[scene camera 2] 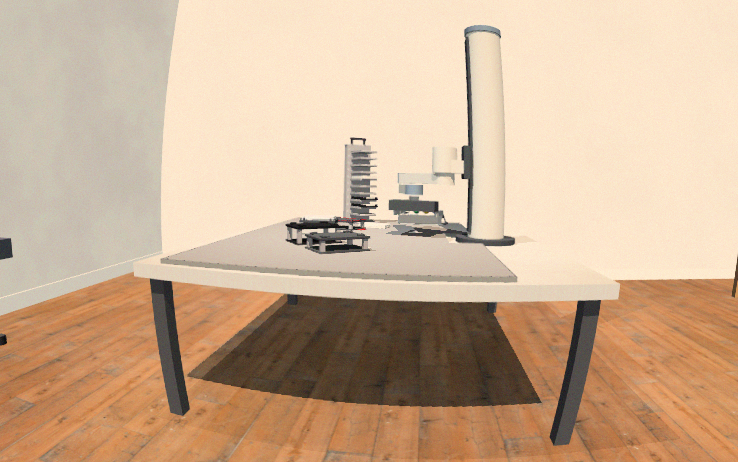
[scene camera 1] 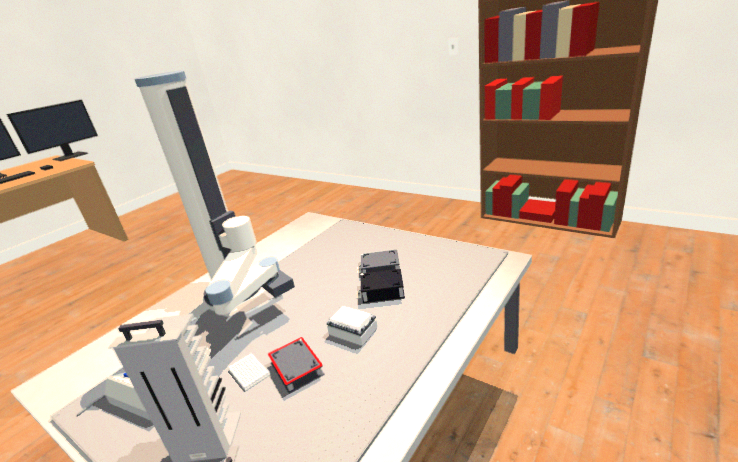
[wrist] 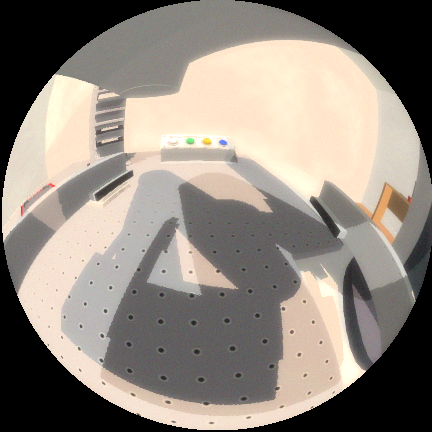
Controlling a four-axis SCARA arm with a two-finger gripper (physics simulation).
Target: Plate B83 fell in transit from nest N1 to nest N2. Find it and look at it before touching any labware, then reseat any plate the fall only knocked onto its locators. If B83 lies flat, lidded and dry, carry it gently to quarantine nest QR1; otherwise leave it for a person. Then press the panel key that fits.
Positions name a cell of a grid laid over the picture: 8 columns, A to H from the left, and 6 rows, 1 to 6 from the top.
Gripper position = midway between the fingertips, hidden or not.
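Observation:
My gripper (scene camera 1: C4) carrying nothing; visible too in scene camera 2 (scene camera 2: E3) and the wrist view (wrist: E3). White lid (scene camera 1: C5) in sight. Button box (scene camera 1: B6) likewise, and in the wrist view (wrist: D3).

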